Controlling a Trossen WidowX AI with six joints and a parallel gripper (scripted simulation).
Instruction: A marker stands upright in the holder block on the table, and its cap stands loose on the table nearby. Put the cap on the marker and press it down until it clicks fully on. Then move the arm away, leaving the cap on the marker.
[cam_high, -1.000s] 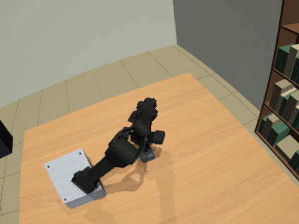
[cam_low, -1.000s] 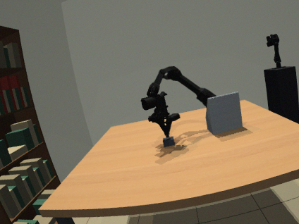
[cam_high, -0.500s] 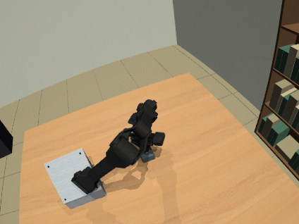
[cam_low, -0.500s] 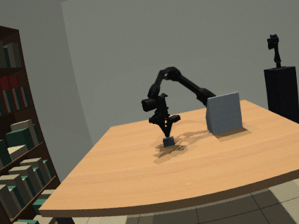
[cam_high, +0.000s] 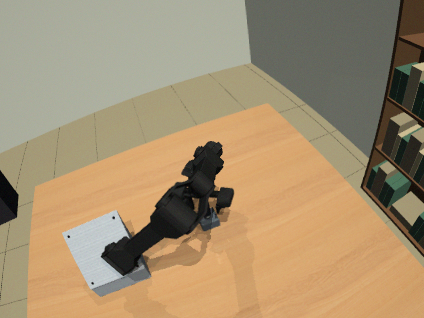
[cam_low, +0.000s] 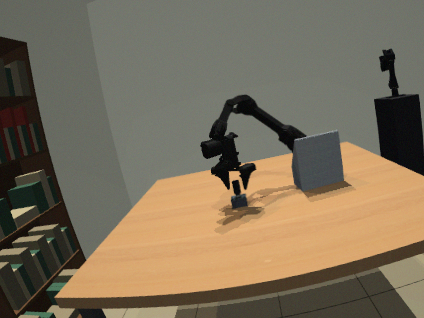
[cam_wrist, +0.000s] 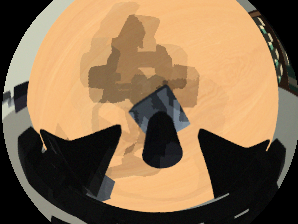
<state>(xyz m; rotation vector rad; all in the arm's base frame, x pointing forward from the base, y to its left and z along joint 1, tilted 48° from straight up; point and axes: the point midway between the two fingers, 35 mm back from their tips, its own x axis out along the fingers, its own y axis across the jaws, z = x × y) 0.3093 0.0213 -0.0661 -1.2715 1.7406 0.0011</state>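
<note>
Right now the dark marker cap is 10 mm above my gripper tip. Round my gripper tip: blue-grey holder block: 50 mm below.
</note>
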